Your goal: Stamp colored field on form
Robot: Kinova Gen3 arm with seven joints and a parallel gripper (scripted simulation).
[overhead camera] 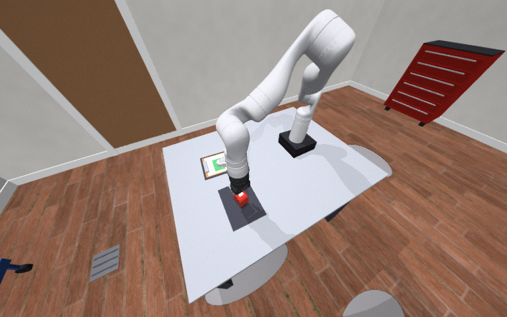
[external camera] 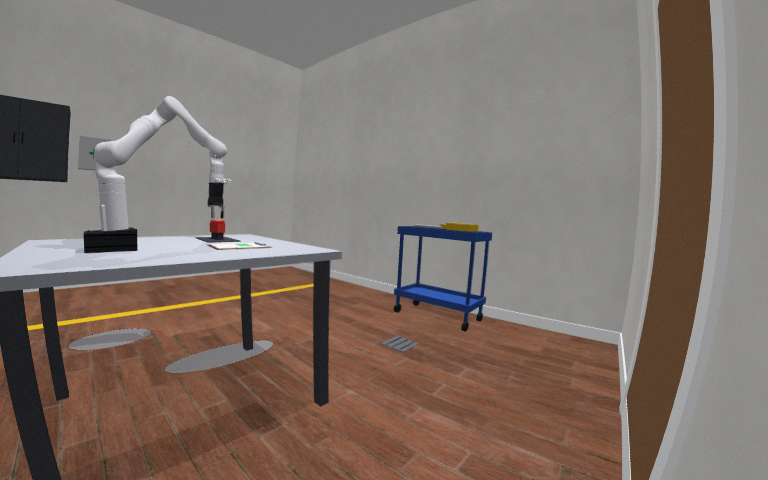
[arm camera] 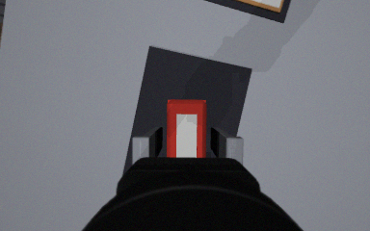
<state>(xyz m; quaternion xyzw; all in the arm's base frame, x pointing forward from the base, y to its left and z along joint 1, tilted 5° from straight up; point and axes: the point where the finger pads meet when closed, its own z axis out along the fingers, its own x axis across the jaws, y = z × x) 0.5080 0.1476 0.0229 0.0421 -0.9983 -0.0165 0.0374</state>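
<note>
The red stamp is 8 cm below my hand. Also, from my hand: dark mat (13 cm below); then form (2 cm behind, 30 cm to the right, 12 cm below).
</note>
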